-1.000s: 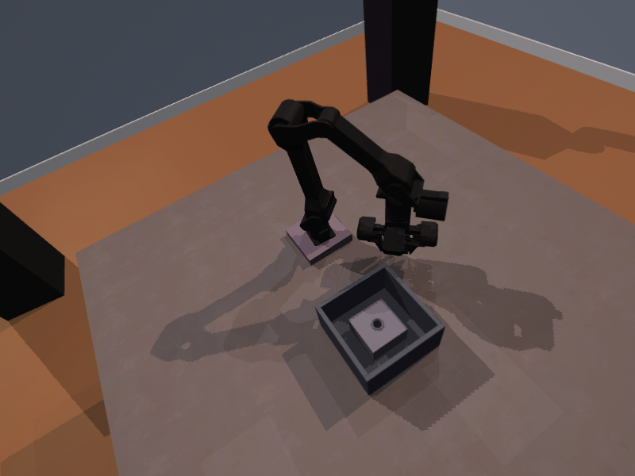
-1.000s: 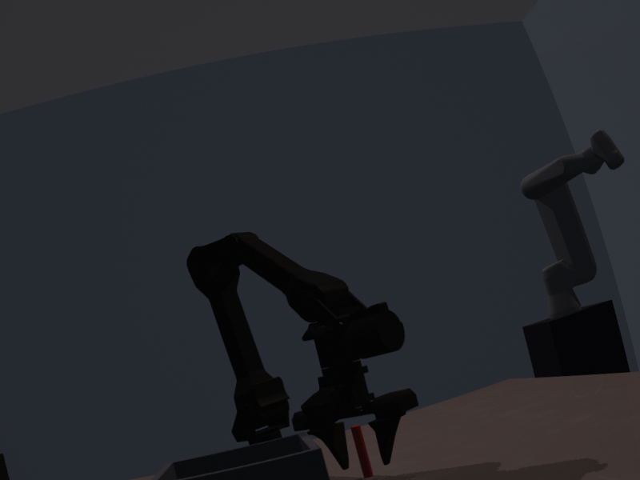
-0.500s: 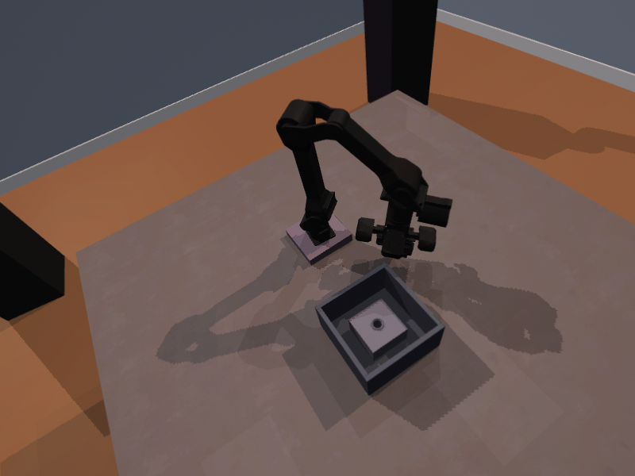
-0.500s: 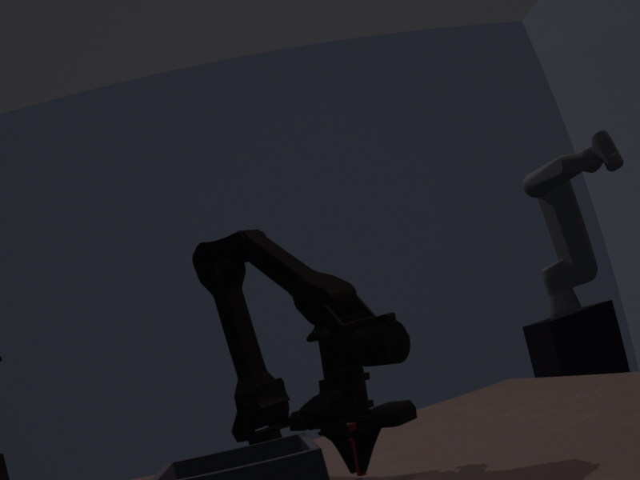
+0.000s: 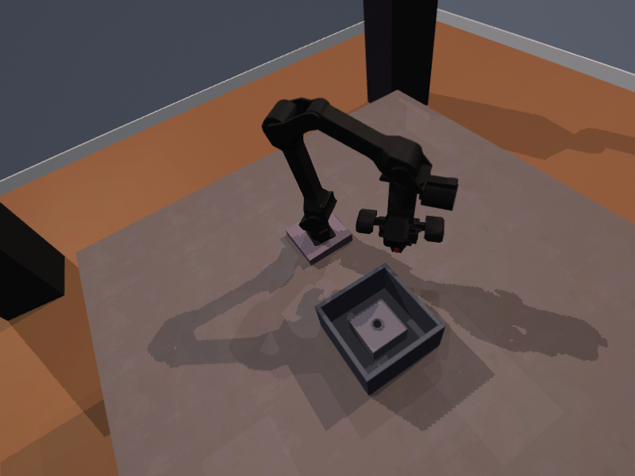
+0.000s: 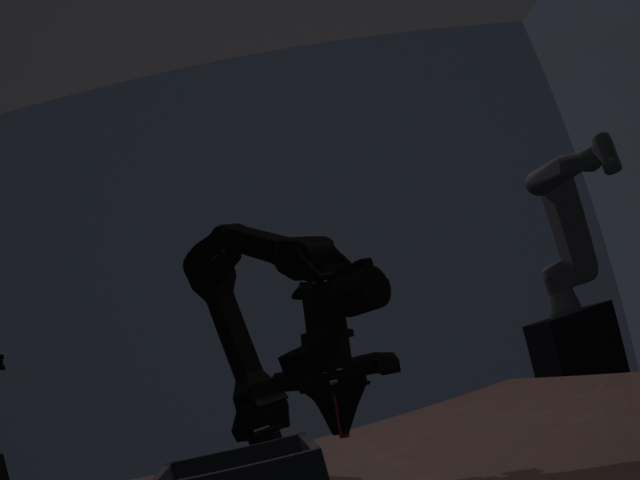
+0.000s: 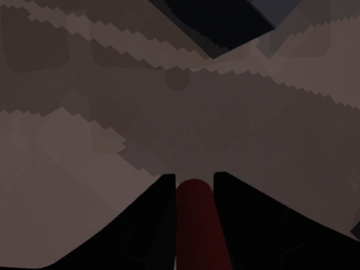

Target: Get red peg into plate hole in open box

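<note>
The grey plate lies 130 mm ahead of my gripper tip, 130 mm to the right of it and 30 mm below it. Also, from my gripper tip: dark box: 130 mm ahead, 130 mm to the right, 50 mm below; red peg: 10 mm behind, 10 mm to the left, 30 mm above.
</note>
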